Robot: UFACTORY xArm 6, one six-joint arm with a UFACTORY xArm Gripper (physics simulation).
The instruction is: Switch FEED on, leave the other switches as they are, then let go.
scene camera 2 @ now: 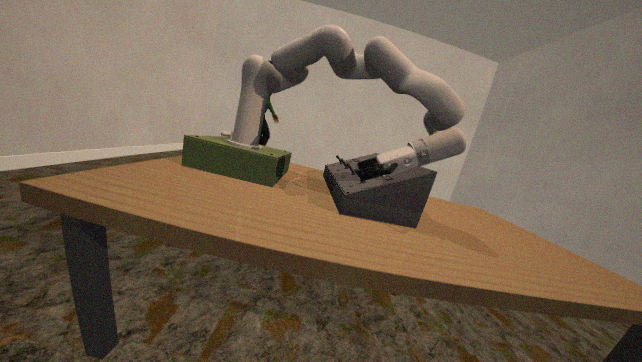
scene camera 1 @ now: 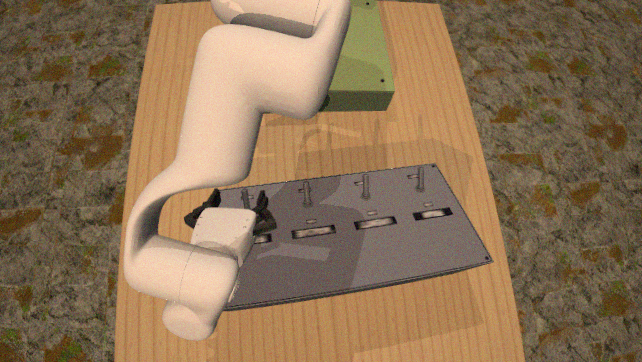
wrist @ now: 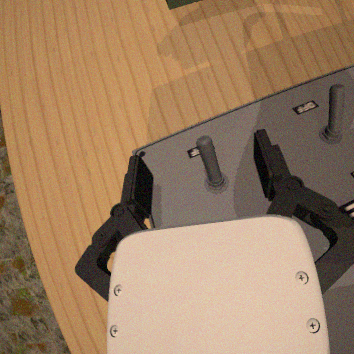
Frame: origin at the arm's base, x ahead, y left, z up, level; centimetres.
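Seen in the pictures: gripper, between the fingertips: (scene camera 2: 358, 171) (scene camera 1: 240, 195) (wrist: 197, 154); arm's base, origin of its link: (scene camera 2: 244, 145).
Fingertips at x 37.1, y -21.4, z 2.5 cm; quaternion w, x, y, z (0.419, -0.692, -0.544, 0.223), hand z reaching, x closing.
Note:
Pixels of each thing's middle, then the offset from my fingertips to it. Level surfaces: height alone.
- FEED switch lever, middle of its body: (wrist: 210, 161) (scene camera 1: 245, 200) dx +0.9, dy +0.7, dz -1.1 cm
- grey sloped panel, middle of its body: (scene camera 1: 341, 237) (scene camera 2: 364, 181) dx +11.6, dy +17.8, dz -5.9 cm
- second lever, middle of its body: (wrist: 335, 110) (scene camera 1: 306, 192) dx +2.1, dy +12.7, dz -1.1 cm
- wooden table, height of its surface: dz -12.4 cm
The FEED switch lever (scene camera 1: 245, 198) (wrist: 210, 162) is the leftmost on the grey sloped panel (scene camera 1: 400, 250) (scene camera 2: 385, 202) (wrist: 175, 200). It leans toward the panel's far edge, its tip beside the upper small label, whose text is blurred. Its name plate (scene camera 1: 263, 239) is partly hidden by the arm. My gripper (scene camera 1: 239, 191) (scene camera 2: 369, 168) (wrist: 197, 154) is open, one finger on each side of the FEED lever, with gaps and no touch visible in the wrist view. The other levers (scene camera 1: 307, 193) (scene camera 1: 366, 186) (scene camera 1: 420, 179) stand to the right and also lean toward the far edge.
The second lever (wrist: 334, 112) stands just right of my right finger in the wrist view. The green base block (scene camera 1: 365, 60) (scene camera 2: 230, 162) stands beyond the panel on the wooden table (scene camera 1: 425, 325) (scene camera 2: 250, 225). A person in green (scene camera 2: 270, 107) is partly hidden behind the arm.

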